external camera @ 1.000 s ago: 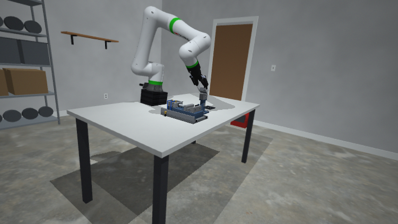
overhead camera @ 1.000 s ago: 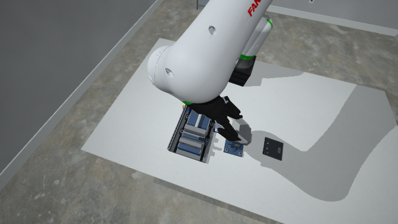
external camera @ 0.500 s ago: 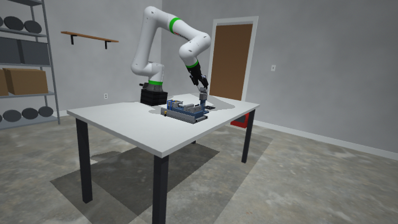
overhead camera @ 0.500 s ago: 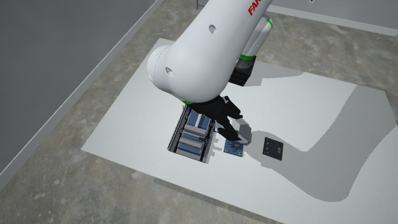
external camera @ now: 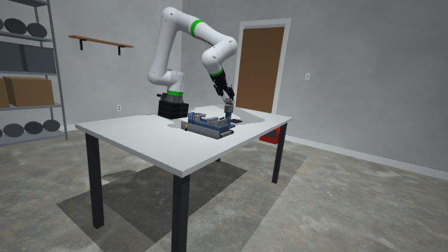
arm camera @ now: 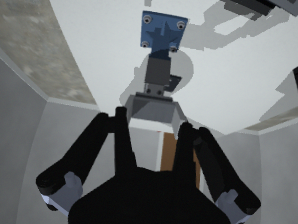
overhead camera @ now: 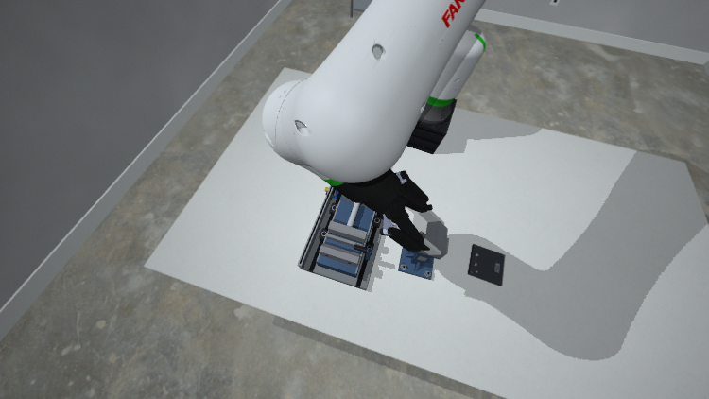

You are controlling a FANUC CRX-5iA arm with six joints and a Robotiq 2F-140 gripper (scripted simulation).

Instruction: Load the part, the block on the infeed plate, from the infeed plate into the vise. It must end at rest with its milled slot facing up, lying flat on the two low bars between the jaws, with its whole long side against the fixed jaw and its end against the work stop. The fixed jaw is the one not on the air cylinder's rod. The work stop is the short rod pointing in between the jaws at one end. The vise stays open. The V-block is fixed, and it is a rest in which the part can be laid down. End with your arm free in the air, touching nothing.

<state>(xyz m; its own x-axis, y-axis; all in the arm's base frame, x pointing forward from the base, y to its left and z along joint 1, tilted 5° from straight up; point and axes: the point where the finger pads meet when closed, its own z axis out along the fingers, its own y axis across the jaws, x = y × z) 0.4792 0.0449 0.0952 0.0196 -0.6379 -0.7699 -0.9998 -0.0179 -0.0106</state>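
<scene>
Right now my hand is 10 mm to the right of the part and 20 mm above it. The rest, counted from my hand: air cylinder rod (50 mm behind, 180 mm to the right, 130 mm below); then vise (30 mm behind, 180 mm to the right, 160 mm below); then air cylinder (120 mm behind, 180 mm to the right, 130 mm below).
</scene>
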